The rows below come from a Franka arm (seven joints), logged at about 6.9 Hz.
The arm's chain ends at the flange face. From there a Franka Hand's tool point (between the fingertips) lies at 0.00 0.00 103.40 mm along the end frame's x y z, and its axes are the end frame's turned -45 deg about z.
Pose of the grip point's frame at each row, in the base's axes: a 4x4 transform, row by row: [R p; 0 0 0 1], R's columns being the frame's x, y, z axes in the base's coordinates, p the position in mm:
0.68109, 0.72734, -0.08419, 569.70; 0.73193, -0.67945, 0.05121, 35.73; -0.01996, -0.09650, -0.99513, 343.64; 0, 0, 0, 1
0.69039, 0.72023, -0.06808, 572.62; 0.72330, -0.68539, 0.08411, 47.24; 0.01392, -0.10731, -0.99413, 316.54; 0, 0, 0, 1
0.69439, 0.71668, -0.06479, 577.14; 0.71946, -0.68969, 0.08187, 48.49; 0.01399, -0.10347, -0.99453, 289.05; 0, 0, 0, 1
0.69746, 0.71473, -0.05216, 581.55; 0.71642, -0.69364, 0.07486, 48.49; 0.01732, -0.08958, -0.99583, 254.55; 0, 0, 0, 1
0.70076, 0.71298, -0.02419, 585.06; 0.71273, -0.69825, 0.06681, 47.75; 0.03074, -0.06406, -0.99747, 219.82; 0, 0, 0, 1
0.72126, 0.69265, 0.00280, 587.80; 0.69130, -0.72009, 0.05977, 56.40; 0.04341, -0.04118, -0.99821, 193.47; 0, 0, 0, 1
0.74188, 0.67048, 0.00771, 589.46; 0.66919, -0.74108, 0.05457, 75.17; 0.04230, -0.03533, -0.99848, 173.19; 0, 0, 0, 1
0.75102, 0.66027, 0.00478, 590.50; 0.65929, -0.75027, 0.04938, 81.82; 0.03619, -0.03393, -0.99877, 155.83; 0, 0, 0, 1
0.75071, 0.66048, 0.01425, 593.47; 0.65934, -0.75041, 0.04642, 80.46; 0.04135, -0.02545, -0.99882, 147.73; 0, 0, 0, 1
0.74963, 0.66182, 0.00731, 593.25; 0.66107, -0.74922, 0.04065, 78.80; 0.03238, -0.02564, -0.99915, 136.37; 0, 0, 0, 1
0.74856, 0.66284, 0.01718, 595.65; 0.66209, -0.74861, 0.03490, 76.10; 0.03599, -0.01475, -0.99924, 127.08; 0, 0, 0, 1
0.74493, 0.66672, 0.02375, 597.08; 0.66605, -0.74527, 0.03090, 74.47; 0.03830, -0.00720, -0.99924, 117.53; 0, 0, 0, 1
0.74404, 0.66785, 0.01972, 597.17; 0.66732, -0.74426, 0.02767, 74.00; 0.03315, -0.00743, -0.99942, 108.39; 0, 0, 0, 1
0.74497, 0.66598, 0.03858, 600.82; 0.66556, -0.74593, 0.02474, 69.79; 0.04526, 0.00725, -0.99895, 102.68; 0, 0, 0, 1
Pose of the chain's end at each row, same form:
0.99591, 0.03270, -0.08419, 578.41; 0.03711, -0.99800, 0.05121, 30.43; -0.08235, -0.05412, -0.99513, 446.54; 0, 0, 0, 1
0.99746, 0.02110, -0.06808, 579.66; 0.02681, -0.99609, 0.08411, 38.54; -0.06604, -0.08572, -0.99413, 419.33; 0, 0, 0, 1
0.99778, 0.01576, -0.06479, 583.84; 0.02105, -0.99642, 0.08187, 40.02; -0.06327, -0.08306, -0.99453, 391.88; 0, 0, 0, 1
0.99857, 0.01221, -0.05216, 586.94; 0.01611, -0.99706, 0.07486, 40.75; -0.05110, -0.07559, -0.99583, 357.52; 0, 0, 0, 1
0.99967, 0.00864, -0.02419, 587.56; 0.01024, -0.99771, 0.06681, 40.84; -0.02356, -0.06703, -0.99747, 322.96; 0, 0, 0, 1
0.99979, -0.02023, 0.00280, 587.51; -0.02036, -0.99800, 0.05977, 50.22; 0.00158, -0.05981, -0.99821, 296.68; 0, 0, 0, 1
0.99869, -0.05049, 0.00771, 588.66; -0.05083, -0.99721, 0.05457, 69.53; 0.00493, -0.05489, -0.99848, 276.43; 0, 0, 0, 1
0.99793, -0.06417, 0.00478, 590.01; -0.06433, -0.99671, 0.04938, 76.71; 0.00160, -0.04958, -0.99877, 259.10; 0, 0, 0, 1
0.99786, -0.06380, 0.01425, 592.00; -0.06440, -0.99684, 0.04642, 75.66; 0.01124, -0.04723, -0.99882, 251.01; 0, 0, 0, 1
0.99805, -0.06209, 0.00731, 592.49; -0.06233, -0.99723, 0.04065, 74.60; 0.00477, -0.04103, -0.99915, 239.68; 0, 0, 0, 1
0.99801, -0.06061, 0.01718, 593.87; -0.06118, -0.99752, 0.03490, 72.49; 0.01502, -0.03588, -0.99924, 230.40; 0, 0, 0, 1
0.99819, -0.05530, 0.02375, 594.62; -0.05602, -0.99795, 0.03090, 71.27; 0.02199, -0.03217, -0.99924, 220.85; 0, 0, 0, 1
0.99836, -0.05387, 0.01972, 595.13; -0.05440, -0.99814, 0.02767, 71.14; 0.01819, -0.02869, -0.99942, 211.73; 0, 0, 0, 1
0.99769, -0.05585, 0.03858, 596.83; -0.05683, -0.99807, 0.02474, 67.23; 0.03713, -0.02688, -0.99895, 205.97; 0, 0, 0, 1

